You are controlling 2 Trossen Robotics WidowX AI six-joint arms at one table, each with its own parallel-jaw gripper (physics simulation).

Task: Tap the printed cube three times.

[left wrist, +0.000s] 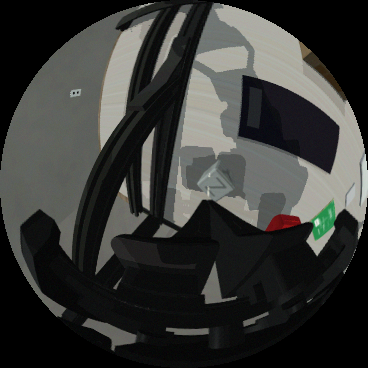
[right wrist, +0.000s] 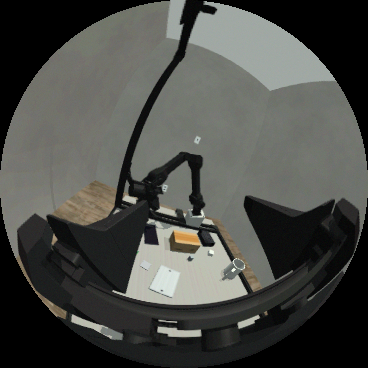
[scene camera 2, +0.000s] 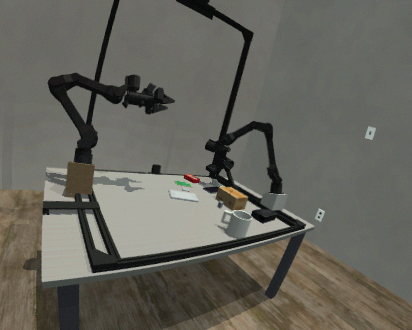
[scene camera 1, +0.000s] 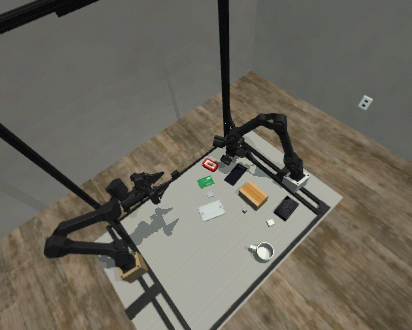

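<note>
The printed cube (left wrist: 216, 183) is small and pale grey, with a dark letter on its face. In the left wrist view it sits on the table in the arm's shadow, just beyond the left fingertips. A pale patch, seemingly the cube, shows below the gripper in scene camera 2; in scene camera 1 I cannot make the cube out. My left gripper (scene camera 1: 226, 160) (scene camera 2: 214, 173) (left wrist: 205, 204) is shut and empty, pointing down close to the cube. I cannot tell whether they touch. My right gripper (scene camera 1: 162, 186) (scene camera 2: 169, 104) is open and empty, high above the table.
Near the left gripper lie a red-rimmed object (scene camera 1: 210, 164) (scene camera 2: 191, 178), a green card (scene camera 1: 205, 181) and a dark flat panel (scene camera 1: 236, 174) (left wrist: 289, 123). Farther off are a wooden block (scene camera 1: 253, 195), a white plate (scene camera 1: 212, 210), a black box (scene camera 1: 286, 208) and a mug (scene camera 1: 264, 252) (scene camera 2: 239, 224).
</note>
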